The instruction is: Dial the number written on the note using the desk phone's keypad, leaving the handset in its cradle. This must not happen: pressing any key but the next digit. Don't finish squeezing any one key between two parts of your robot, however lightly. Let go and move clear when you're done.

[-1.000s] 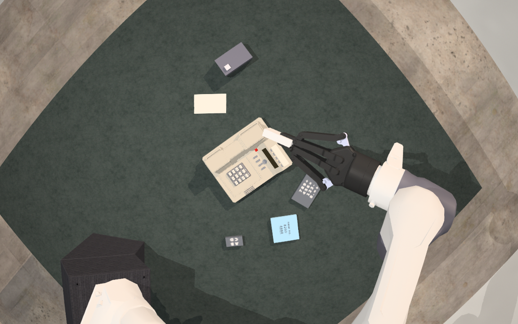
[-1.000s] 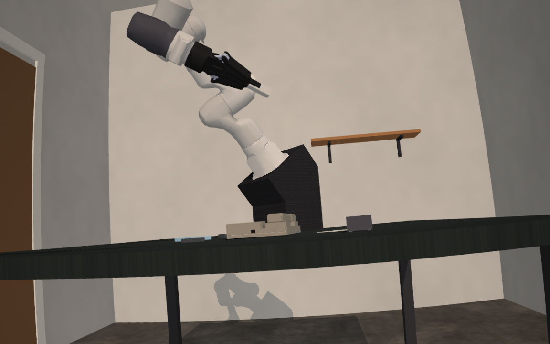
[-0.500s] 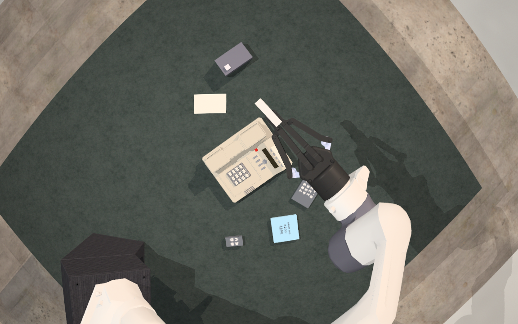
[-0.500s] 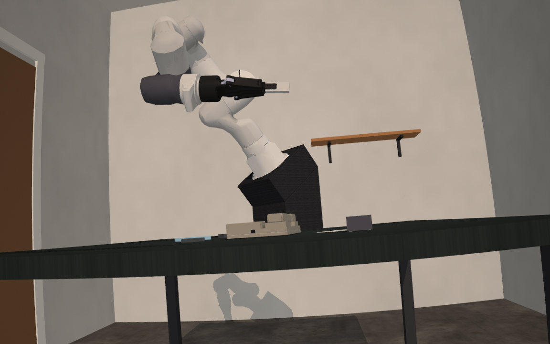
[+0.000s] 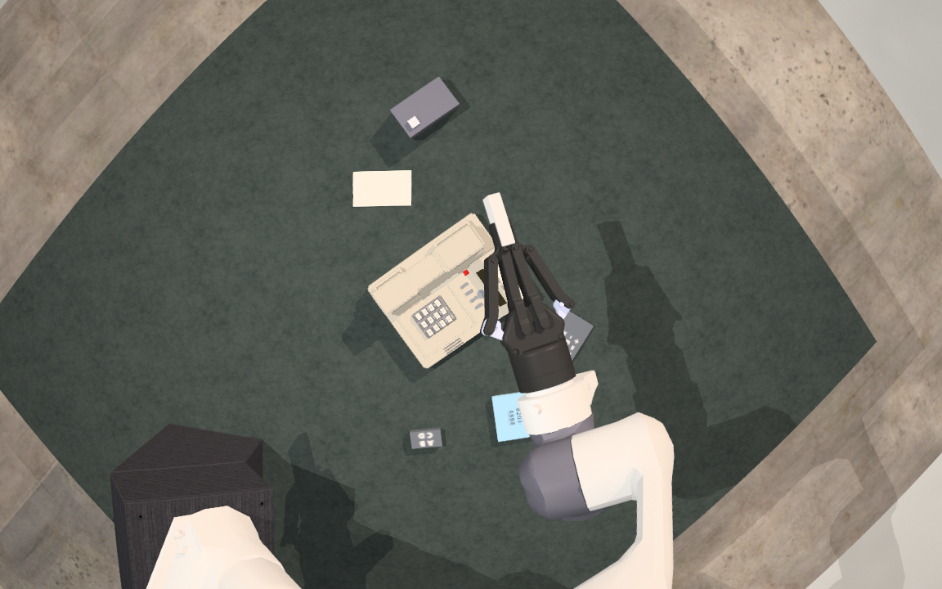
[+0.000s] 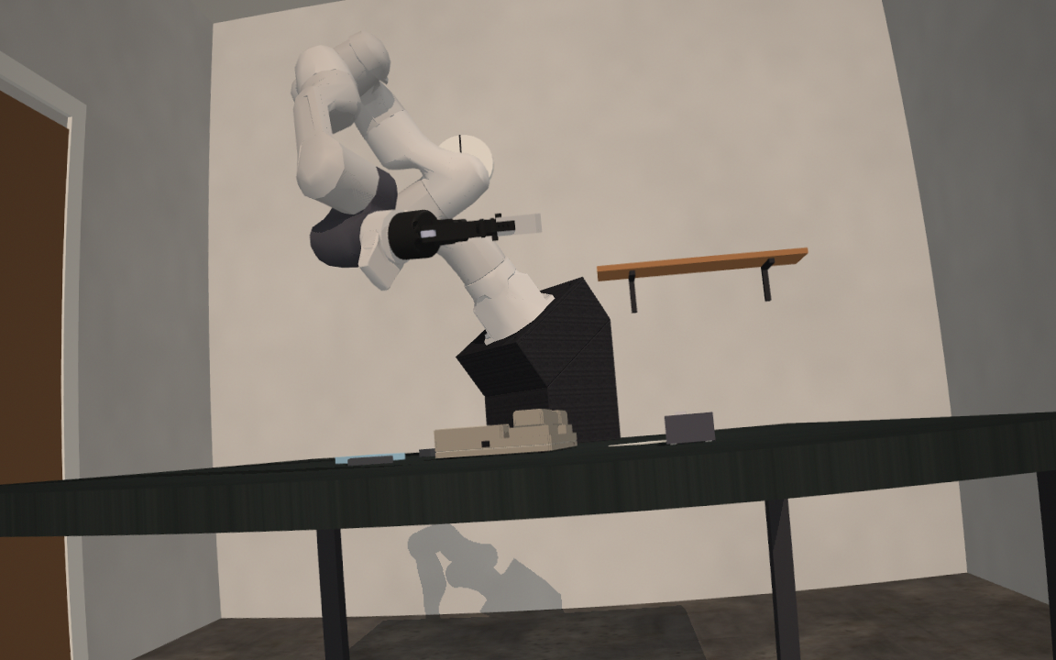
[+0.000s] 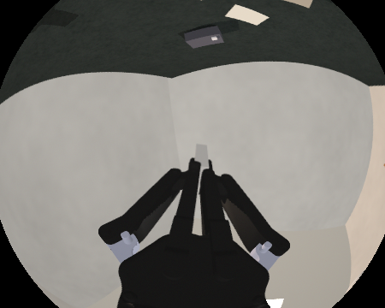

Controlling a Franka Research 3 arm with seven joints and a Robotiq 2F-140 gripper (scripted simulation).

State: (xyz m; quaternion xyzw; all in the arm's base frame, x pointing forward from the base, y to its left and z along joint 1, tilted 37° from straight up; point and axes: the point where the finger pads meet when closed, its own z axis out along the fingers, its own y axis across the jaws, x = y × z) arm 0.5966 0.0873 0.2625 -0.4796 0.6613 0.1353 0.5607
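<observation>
My hand is 13 cm past the handset, 3 cm to the right of it and 28 cm above it. Round my hand: light blue note (25 cm behind, 25 cm to the right, 32 cm below); then blank cream card (6 cm behind, 17 cm to the left, 32 cm below); then dark grey keypad card (10 cm behind, 23 cm to the right, 32 cm below).
</observation>
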